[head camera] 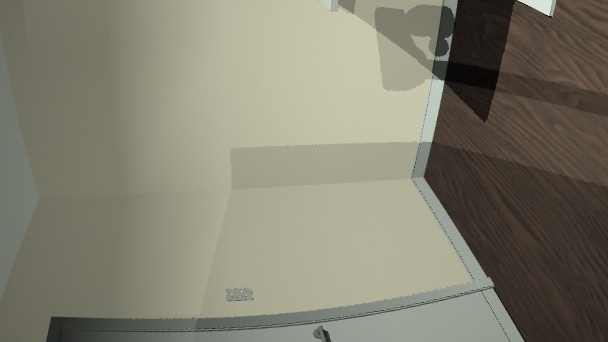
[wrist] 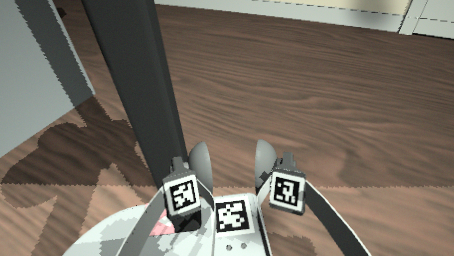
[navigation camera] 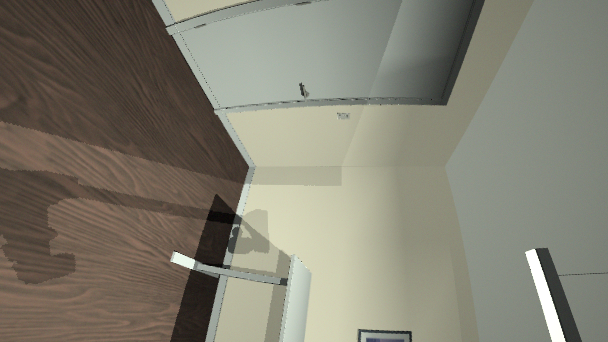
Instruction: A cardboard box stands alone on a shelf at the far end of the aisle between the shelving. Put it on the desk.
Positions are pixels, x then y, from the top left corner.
Labels:
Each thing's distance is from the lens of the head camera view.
grey door [head camera: 474, 304]: 212 cm

